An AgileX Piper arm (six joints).
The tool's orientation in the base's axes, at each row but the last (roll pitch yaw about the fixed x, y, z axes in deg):
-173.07 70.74 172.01
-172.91 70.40 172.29
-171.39 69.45 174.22
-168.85 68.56 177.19
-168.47 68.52 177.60
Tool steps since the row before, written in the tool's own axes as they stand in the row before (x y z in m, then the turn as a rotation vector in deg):
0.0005 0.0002 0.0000 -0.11 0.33 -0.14
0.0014 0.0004 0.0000 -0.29 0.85 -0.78
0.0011 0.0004 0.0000 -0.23 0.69 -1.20
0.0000 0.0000 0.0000 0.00 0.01 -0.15
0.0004 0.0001 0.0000 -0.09 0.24 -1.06
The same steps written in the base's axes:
-0.0001 0.0002 -0.0005 -0.01 0.35 0.14
-0.0004 0.0005 -0.0013 -0.40 1.00 0.50
-0.0003 0.0004 -0.0011 -0.84 0.95 0.60
0.0000 0.0000 0.0000 -0.13 0.05 0.05
-0.0001 0.0001 -0.0004 -0.87 0.48 0.45

